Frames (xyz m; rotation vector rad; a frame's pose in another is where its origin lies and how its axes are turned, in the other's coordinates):
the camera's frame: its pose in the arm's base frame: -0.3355 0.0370 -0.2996 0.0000 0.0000 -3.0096
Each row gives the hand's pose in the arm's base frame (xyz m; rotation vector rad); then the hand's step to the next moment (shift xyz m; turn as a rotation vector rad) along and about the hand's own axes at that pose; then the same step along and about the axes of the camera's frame.
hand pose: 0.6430 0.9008 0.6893 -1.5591 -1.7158 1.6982
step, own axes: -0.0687 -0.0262 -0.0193 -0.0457 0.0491 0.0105
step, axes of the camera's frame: -0.0240 0.0404 0.0597 -0.0254 0.0588 -0.0224
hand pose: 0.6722 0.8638 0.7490 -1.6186 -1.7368 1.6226
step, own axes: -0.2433 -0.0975 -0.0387 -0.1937 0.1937 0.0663
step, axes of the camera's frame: -0.0421 0.1612 0.2060 -0.0824 0.2538 -0.0907
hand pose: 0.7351 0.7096 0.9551 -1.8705 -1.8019 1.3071
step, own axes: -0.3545 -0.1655 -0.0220 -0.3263 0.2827 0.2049
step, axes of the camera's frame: 0.0771 0.2635 0.2796 -0.0396 0.4426 -0.1759
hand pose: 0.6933 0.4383 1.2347 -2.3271 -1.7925 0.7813
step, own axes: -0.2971 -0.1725 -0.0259 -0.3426 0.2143 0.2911
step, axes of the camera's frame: 0.2179 0.1906 0.1867 0.0630 0.4429 -0.2188
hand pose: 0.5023 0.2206 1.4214 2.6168 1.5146 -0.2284
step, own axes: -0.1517 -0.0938 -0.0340 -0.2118 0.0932 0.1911
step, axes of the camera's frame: 0.1621 0.0560 0.0595 0.0712 0.2518 -0.1470
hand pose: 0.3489 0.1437 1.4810 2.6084 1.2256 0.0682
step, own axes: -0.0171 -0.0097 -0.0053 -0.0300 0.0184 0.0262
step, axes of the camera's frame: 0.0197 0.0034 0.0038 0.0067 0.0391 -0.0187
